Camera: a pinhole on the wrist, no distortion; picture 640 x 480 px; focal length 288.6 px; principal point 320.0 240.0 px. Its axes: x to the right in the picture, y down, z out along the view. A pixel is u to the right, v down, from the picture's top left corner.
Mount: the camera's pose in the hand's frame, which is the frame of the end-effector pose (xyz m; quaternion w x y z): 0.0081 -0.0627 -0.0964 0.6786 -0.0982 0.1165 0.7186
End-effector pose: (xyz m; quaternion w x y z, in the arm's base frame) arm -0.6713 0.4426 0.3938 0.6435 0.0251 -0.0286 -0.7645
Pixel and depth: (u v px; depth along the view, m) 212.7 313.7 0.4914
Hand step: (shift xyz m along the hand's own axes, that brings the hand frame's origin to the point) -0.0979 -0.0955 0.4311
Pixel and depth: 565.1 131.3 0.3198
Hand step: 0.1175 0.2984 0.1232
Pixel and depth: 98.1 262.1 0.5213
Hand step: 0.0011 -0.2897 0.5220
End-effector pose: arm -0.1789 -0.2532 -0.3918 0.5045 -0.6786 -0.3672 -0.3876
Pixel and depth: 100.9 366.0 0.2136
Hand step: -0.0716 -0.1577 0.1590
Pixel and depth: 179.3 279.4 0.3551
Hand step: -0.0239 -0.1233 0.2957
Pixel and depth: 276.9 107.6 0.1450
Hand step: 0.0782 -0.0363 0.0461
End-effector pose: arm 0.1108 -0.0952 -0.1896 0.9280 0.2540 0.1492 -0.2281
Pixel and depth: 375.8 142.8 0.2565
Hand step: 0.0957 0.0661 0.1304
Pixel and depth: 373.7 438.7 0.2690
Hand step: -0.1752 0.0562 0.1515
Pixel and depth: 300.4 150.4 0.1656
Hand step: 0.0629 -0.0209 0.0631
